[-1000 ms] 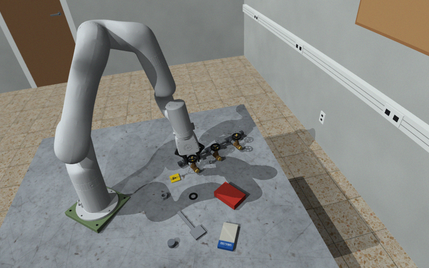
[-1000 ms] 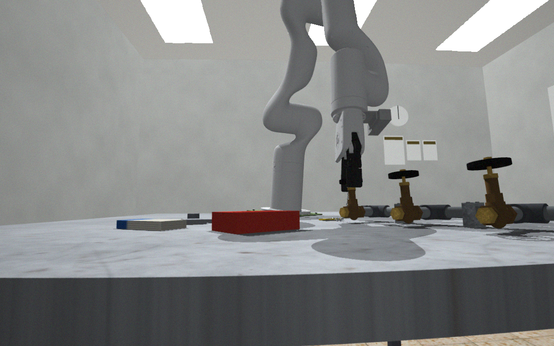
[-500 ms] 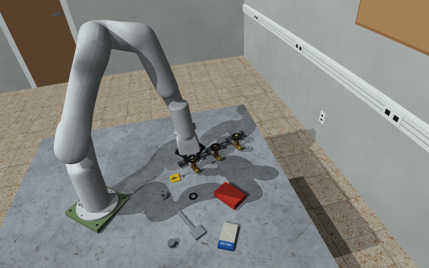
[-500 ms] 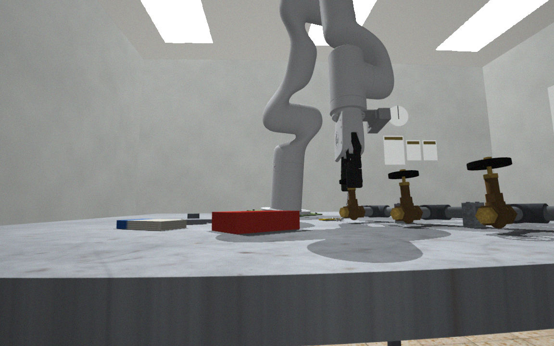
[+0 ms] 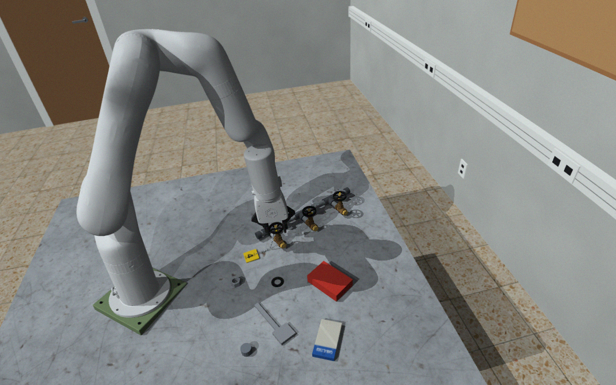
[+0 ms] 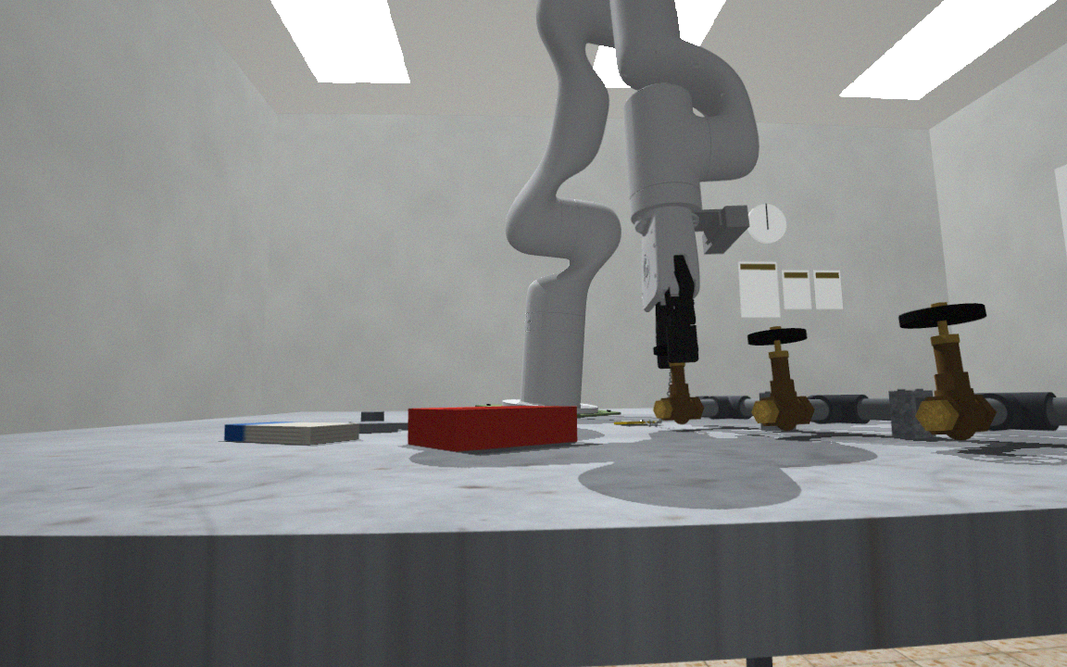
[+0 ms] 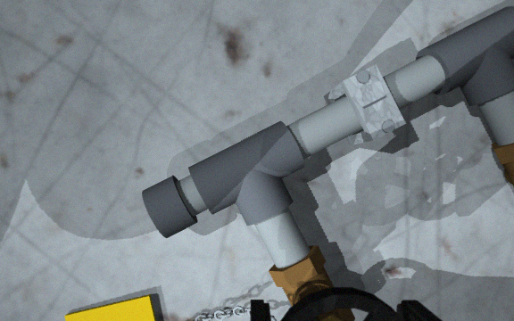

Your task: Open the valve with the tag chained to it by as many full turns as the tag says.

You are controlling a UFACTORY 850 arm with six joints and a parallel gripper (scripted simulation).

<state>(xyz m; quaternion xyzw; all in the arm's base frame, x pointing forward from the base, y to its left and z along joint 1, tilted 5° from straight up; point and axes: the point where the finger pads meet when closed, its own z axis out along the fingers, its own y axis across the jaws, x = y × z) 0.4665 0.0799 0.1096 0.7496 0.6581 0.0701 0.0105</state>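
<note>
Right now the yellow tag is 90 mm behind my hand, 20 mm to the right of it and 90 mm below it. Also, from my hand: black washer: 40 mm behind, 160 mm to the right, 90 mm below; red block: 130 mm ahead, 210 mm to the right, 80 mm below; grey nut: 170 mm behind, 120 mm to the right, 80 mm below.
</note>
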